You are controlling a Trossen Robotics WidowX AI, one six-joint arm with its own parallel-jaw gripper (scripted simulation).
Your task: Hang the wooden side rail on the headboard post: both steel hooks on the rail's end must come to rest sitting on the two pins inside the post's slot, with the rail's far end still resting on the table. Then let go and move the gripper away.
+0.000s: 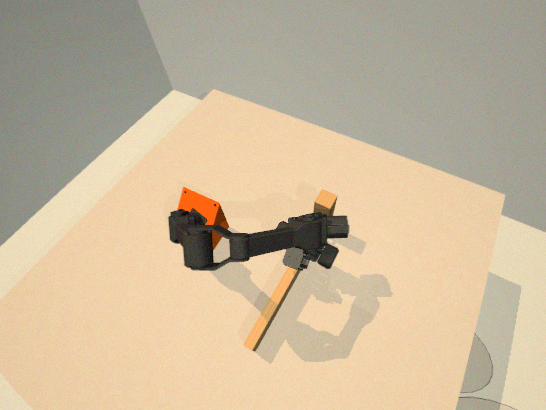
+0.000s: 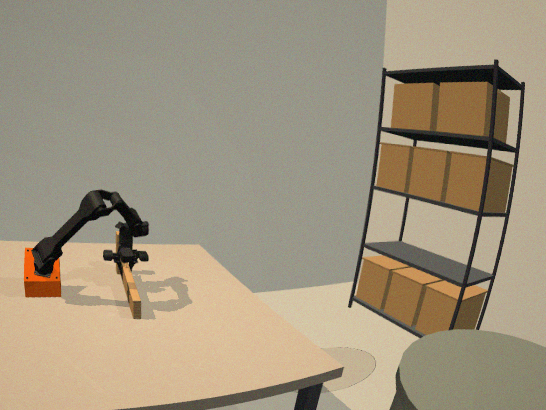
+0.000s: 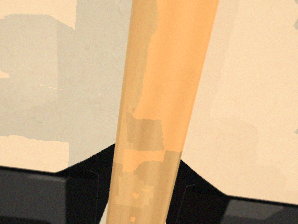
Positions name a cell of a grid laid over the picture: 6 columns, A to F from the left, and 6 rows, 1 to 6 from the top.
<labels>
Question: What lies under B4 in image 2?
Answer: My gripper.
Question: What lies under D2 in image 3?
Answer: A wooden side rail.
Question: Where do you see a wooden side rail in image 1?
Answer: C5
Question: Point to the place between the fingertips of my gripper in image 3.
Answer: At C4
</labels>
